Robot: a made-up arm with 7 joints.
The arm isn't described. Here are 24 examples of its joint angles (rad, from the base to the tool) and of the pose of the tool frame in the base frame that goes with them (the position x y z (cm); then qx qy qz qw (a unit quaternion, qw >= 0)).
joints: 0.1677 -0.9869 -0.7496 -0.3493 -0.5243 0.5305 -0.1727
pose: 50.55 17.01 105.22 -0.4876 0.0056 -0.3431 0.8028
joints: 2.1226 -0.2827 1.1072 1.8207 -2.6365 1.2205 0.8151
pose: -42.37 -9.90 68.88 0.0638 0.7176 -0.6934 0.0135
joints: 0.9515 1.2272 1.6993 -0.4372 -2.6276 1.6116 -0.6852
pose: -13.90 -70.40 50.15 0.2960 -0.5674 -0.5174 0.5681
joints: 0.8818 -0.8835 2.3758 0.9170 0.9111 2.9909 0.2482
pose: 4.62 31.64 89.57 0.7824 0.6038 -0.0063 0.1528
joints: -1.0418 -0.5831 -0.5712 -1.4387 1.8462 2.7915 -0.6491
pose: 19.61 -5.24 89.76 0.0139 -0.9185 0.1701 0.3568
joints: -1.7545 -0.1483 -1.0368 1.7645 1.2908 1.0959 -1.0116
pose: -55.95 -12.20 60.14 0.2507 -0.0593 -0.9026 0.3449
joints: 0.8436 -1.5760 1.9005 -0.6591 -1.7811 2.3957 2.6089
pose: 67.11 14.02 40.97 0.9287 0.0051 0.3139 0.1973
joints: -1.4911 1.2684 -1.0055 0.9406 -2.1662 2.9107 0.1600
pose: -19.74 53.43 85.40 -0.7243 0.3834 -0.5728 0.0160
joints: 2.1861 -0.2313 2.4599 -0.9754 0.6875 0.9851 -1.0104
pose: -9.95 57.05 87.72 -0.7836 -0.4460 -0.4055 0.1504
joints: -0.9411 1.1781 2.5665 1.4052 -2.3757 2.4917 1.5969
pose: -31.10 48.34 29.29 -0.7007 0.1290 0.7006 0.0383
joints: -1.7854 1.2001 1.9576 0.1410 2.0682 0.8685 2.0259
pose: 24.21 69.59 64.47 0.6219 0.7713 0.0504 0.1255
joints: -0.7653 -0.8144 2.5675 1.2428 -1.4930 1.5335 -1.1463
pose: 19.69 -16.58 115.03 -0.4242 -0.6461 0.0418 0.6332
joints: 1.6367 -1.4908 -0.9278 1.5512 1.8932 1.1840 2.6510
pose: 47.80 34.96 15.51 0.8683 0.1554 -0.4699 0.0334
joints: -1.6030 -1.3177 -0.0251 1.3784 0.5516 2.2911 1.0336
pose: -16.88 -51.10 14.14 0.4572 -0.3922 -0.7349 0.3115
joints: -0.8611 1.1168 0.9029 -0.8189 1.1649 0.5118 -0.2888
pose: -67.78 26.91 65.49 -0.5575 -0.5272 0.5853 0.2619
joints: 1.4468 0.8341 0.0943 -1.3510 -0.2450 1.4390 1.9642
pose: 14.29 -44.70 34.08 -0.2932 0.5533 -0.4343 0.6476
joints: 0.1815 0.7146 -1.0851 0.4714 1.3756 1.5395 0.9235
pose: -23.24 -40.87 100.72 0.5108 -0.6864 0.4358 0.2795
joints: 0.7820 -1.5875 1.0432 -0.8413 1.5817 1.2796 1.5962
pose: 71.86 26.20 51.20 -0.7788 -0.2312 -0.2241 0.5384
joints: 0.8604 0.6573 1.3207 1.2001 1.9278 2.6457 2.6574
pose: -31.90 4.87 80.15 -0.5230 -0.5689 0.1963 0.6036
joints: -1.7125 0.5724 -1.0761 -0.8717 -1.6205 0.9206 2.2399
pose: 40.71 26.63 81.21 0.8365 0.5477 -0.0164 0.0103
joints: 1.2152 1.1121 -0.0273 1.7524 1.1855 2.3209 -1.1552
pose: 17.80 -7.20 87.53 0.4492 -0.3482 0.1843 0.8018
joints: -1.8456 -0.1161 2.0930 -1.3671 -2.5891 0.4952 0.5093
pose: -56.50 1.75 75.42 0.5040 -0.3330 -0.7880 0.1189
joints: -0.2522 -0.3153 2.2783 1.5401 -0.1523 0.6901 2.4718
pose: 1.71 35.68 96.97 0.3855 0.8311 0.0716 0.3944
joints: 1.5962 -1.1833 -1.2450 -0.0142 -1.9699 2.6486 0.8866
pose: -8.13 66.39 62.96 -0.7188 -0.5057 0.4744 0.0507
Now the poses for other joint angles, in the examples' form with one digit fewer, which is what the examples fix.
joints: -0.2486 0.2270 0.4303 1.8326 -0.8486 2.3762 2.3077
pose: 37.8 0.9 89.9 0.585 0.090 0.433 0.679
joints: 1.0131 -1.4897 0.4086 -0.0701 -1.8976 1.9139 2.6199
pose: 40.5 59.0 63.3 0.447 0.261 0.561 0.646
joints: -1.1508 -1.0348 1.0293 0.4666 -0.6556 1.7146 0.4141
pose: 25.9 -68.0 77.8 0.213 -0.290 -0.293 0.886
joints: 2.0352 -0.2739 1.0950 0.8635 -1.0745 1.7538 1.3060
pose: -21.6 21.9 111.8 -0.329 -0.195 -0.922 0.063
